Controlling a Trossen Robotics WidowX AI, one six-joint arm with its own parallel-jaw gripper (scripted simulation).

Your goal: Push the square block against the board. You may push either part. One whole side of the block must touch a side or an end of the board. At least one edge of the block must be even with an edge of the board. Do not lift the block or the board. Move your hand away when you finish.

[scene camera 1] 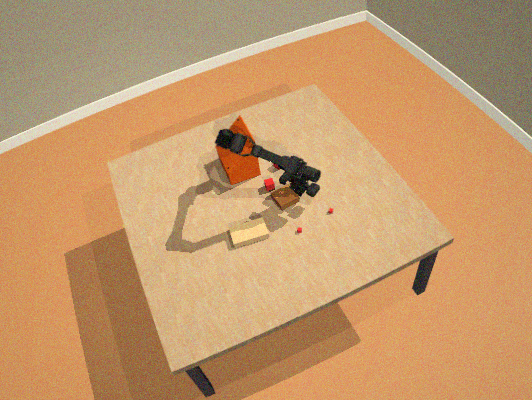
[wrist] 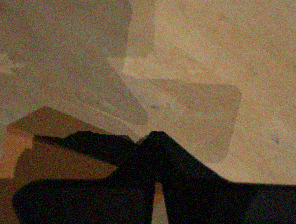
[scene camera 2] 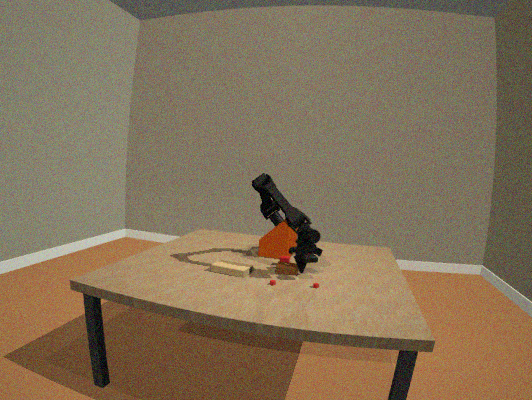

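Note:
Through the wrist view I see my gripper [wrist: 157,137], while the board is out of frame in that wrist view. Scene camera 1 does give me the board [scene camera 1: 252,231].

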